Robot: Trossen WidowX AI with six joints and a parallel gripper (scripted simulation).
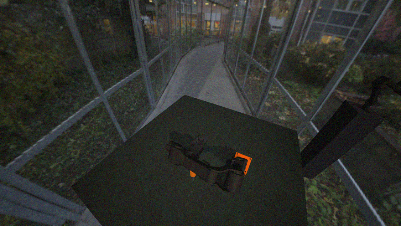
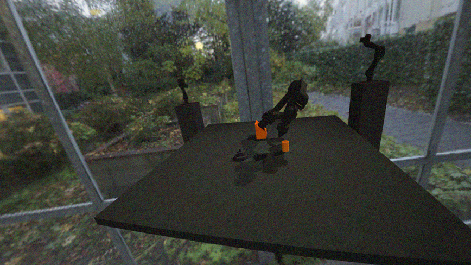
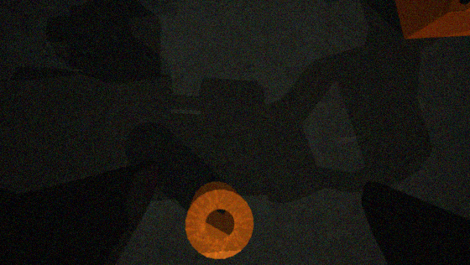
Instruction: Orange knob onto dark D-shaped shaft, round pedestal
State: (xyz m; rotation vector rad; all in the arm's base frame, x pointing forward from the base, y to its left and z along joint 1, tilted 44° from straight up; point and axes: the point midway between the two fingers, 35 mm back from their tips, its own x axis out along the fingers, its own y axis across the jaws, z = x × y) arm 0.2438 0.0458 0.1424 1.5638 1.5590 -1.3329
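Right now the orange knob is 2 cm ahead of my gripper tip, 2 cm to the left of it and 8 cm below it. Round my gripper tip: dark shaft: 8 cm ahead, 25 cm to the right, 8 cm below.
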